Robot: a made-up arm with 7 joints.
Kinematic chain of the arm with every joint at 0, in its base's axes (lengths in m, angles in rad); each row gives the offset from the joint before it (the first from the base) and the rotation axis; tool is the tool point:
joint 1: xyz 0 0.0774 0 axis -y
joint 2: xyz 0 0.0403 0 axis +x
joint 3: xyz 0 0 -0.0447 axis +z
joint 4: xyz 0 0 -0.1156 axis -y
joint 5: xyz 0 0 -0.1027 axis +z
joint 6: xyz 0 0 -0.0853 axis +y
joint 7: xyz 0 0 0 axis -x
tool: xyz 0 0 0
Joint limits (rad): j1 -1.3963..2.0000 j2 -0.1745..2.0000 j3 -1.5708..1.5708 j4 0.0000..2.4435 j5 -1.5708..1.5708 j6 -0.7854..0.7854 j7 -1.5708..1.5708
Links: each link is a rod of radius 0.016 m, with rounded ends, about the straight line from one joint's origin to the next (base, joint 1, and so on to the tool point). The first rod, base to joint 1, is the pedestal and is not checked.
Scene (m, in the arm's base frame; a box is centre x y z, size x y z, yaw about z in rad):
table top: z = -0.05
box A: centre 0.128 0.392 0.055 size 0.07 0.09 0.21 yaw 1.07
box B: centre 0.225 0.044 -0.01 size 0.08 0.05 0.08 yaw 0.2
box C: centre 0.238 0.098 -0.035 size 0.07 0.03 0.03 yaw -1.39
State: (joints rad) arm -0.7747 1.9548 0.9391 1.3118 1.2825 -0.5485 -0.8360
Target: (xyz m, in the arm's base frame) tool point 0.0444 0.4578 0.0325
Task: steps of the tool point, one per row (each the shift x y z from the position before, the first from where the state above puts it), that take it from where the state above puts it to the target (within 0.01 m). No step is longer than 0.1 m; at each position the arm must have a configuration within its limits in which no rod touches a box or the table.
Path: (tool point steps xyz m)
1: -0.0293 -0.0070 0.0687
2: -0.0501 -0.0049 0.0560
3: -0.0654 -0.0021 0.0374
4: -0.0276 0.0783 -0.0198
5: -0.0275 0.0683 -0.0486
6: -0.0200 0.0493 -0.0730
7: 0.0183 0.0060 -0.0138
8: 0.0126 0.0054 -0.0168
9: 0.0065 0.0046 -0.0181
10: 0.0005 0.0039 -0.0174

